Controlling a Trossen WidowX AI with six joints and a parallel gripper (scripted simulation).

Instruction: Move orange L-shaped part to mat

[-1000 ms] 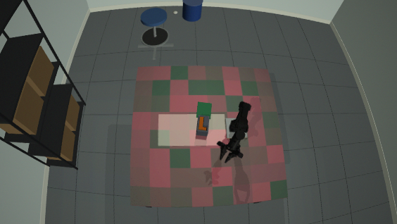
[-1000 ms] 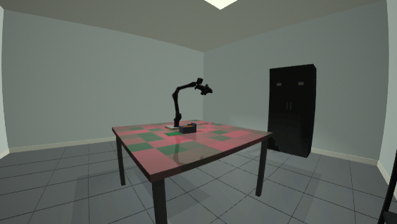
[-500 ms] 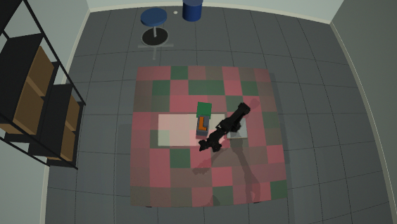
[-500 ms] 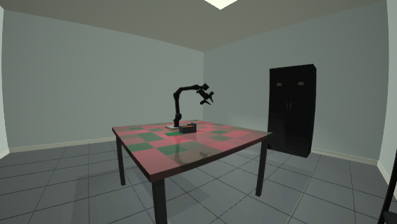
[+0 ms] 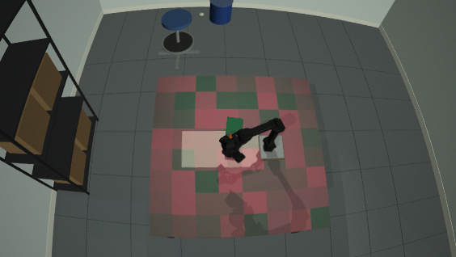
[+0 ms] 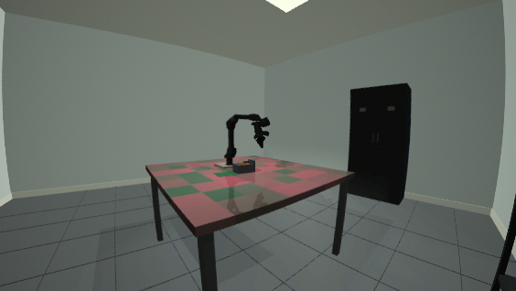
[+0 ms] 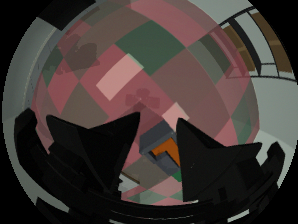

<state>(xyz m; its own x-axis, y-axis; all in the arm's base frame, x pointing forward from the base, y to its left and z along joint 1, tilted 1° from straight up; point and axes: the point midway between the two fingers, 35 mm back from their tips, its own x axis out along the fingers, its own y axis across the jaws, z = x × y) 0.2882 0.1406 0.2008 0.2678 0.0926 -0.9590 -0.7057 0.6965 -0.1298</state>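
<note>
Now: the orange L-shaped part 40 mm behind my gripper tip, 130 mm to the right of it and 140 mm below it.
</note>
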